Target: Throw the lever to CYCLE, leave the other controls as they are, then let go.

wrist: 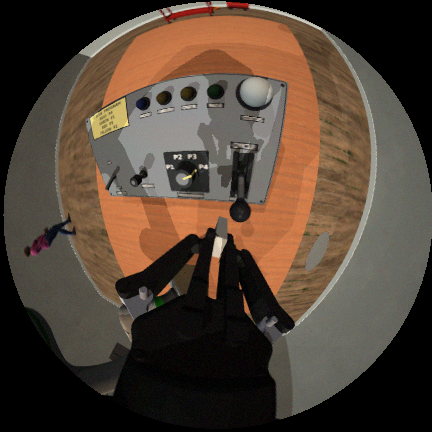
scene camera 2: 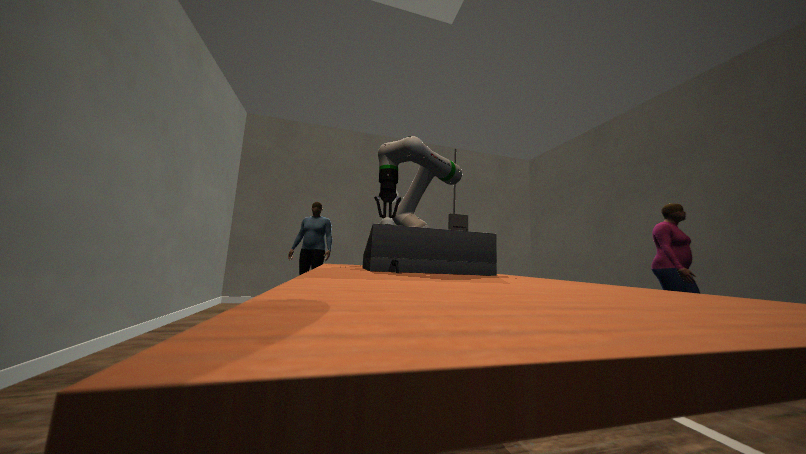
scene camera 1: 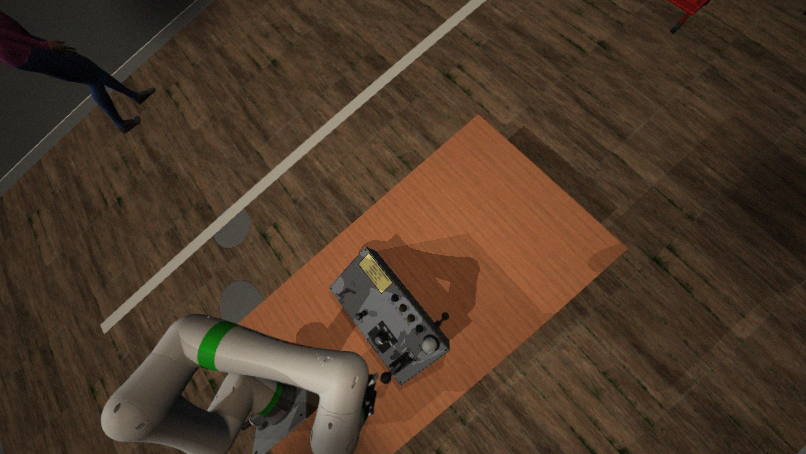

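The control panel point(scene camera 1: 376, 307) point(scene camera 2: 434, 250) point(wrist: 145, 142) is a grey box on the table. Its lever point(scene camera 1: 385, 377) point(wrist: 240, 211) has a black ball knob and leans out over the panel's near edge, towards the arm. The lever's slot runs away from the knob to a small label at its far end; its lettering is hard to read. My gripper point(scene camera 2: 388, 216) point(wrist: 220, 224) is shut and empty. In the wrist view its fingertips are close to the ball knob, just to its left and nearer the arm. Whether they touch cannot be told.
The selector knob point(scene camera 1: 381, 339) point(wrist: 184, 177), a small toggle point(wrist: 137, 180), a thin switch point(wrist: 112, 178), a row of coloured buttons point(wrist: 188, 93) and a white dome point(scene camera 1: 429, 344) point(wrist: 256, 92) share the panel. A black ball handle point(scene camera 1: 445, 316) sticks out at its far side. People stand beyond the table point(scene camera 1: 507, 186) point(scene camera 2: 451, 332).
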